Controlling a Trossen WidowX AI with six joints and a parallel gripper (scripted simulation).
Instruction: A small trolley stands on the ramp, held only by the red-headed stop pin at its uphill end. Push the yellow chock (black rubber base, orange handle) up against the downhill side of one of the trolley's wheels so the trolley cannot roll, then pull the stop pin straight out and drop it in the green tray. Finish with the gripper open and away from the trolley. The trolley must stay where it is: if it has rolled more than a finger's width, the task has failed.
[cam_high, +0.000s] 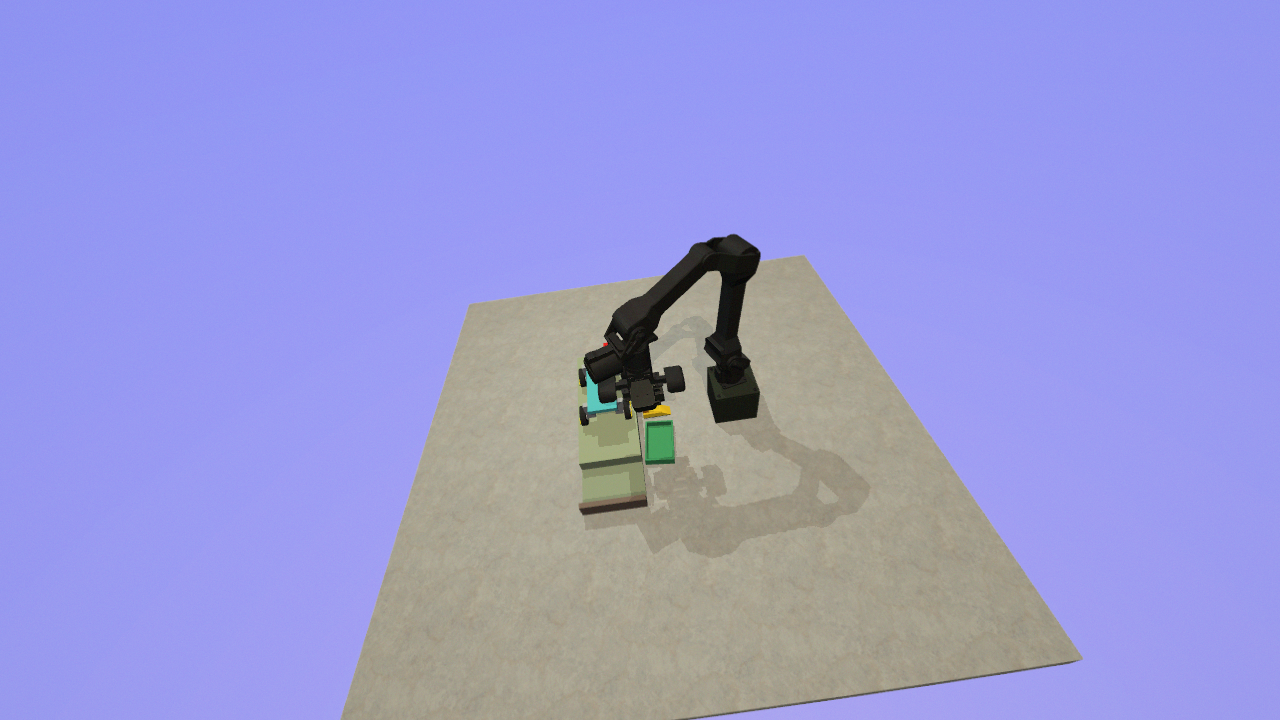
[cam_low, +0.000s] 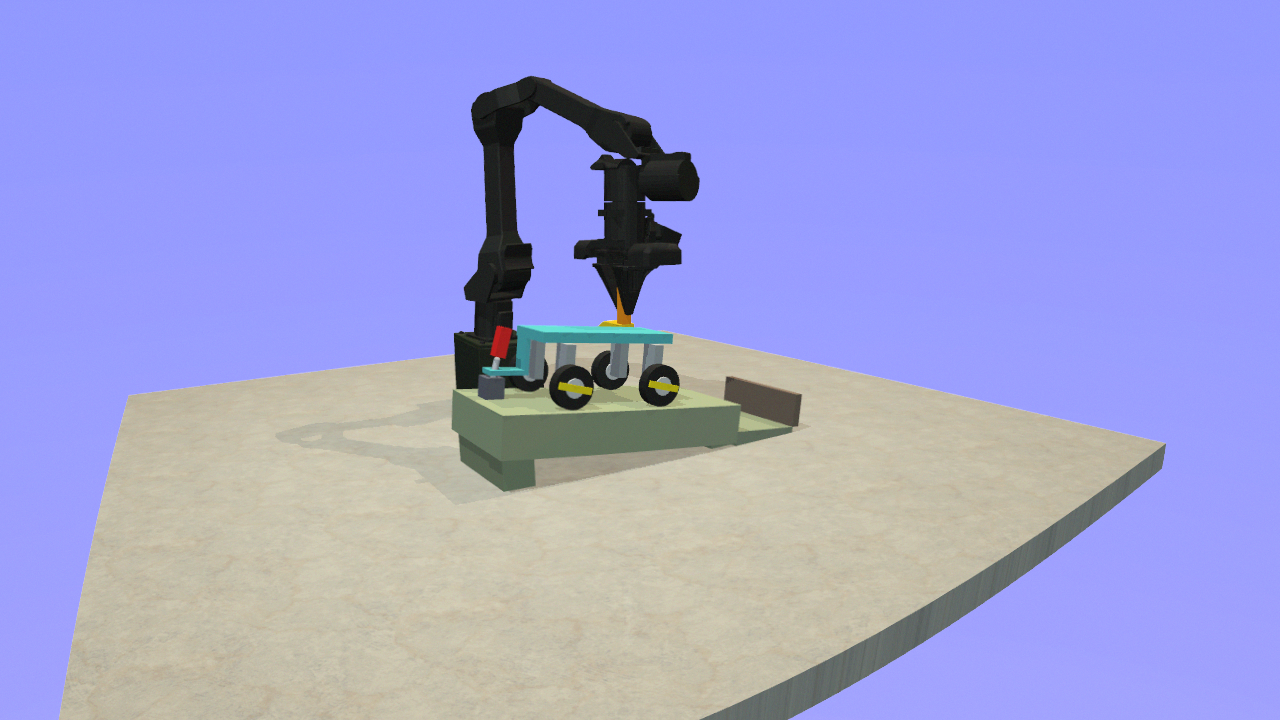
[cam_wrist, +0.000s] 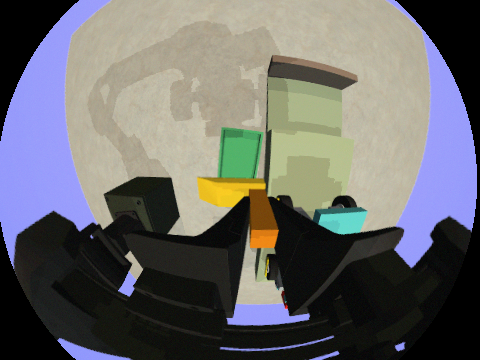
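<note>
Now: gripper tip 4 cm short of the red-headed stop pin, 24 cm to the left of it and 2 cm above it. The rest, counted from my gripper tip: trolley 8 cm ahead, 13 cm to the right, 4 cm below; green tray 2 cm behind, 16 cm below; yellow chock 2 cm behind, 1 cm below.
</note>
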